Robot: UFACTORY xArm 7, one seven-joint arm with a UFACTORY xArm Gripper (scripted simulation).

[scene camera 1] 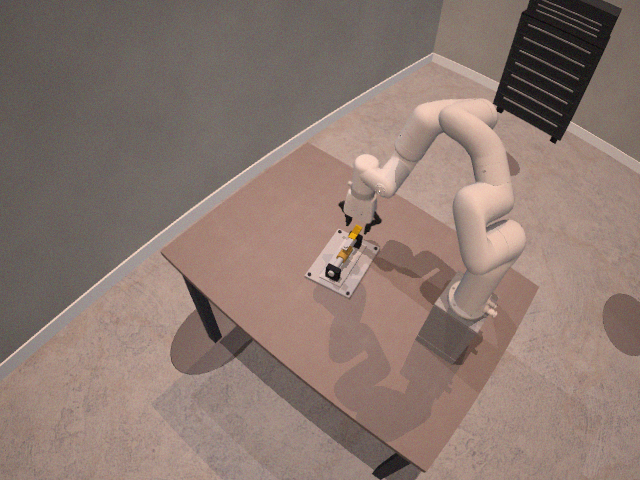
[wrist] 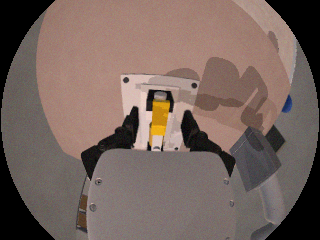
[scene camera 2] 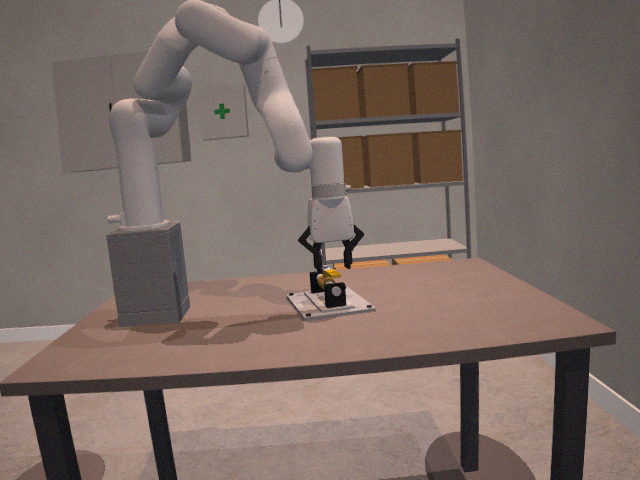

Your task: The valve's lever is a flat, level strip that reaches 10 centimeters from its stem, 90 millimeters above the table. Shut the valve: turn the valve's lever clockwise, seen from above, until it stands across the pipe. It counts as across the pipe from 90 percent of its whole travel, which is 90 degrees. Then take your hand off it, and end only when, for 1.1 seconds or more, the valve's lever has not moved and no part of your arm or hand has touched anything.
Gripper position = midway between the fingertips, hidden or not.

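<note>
The gripper is in sight at [scene camera 2: 333, 269], at [scene camera 1: 357, 227] and at [wrist: 160, 116], while a yellow lever can be seen at [wrist: 160, 111].
</note>
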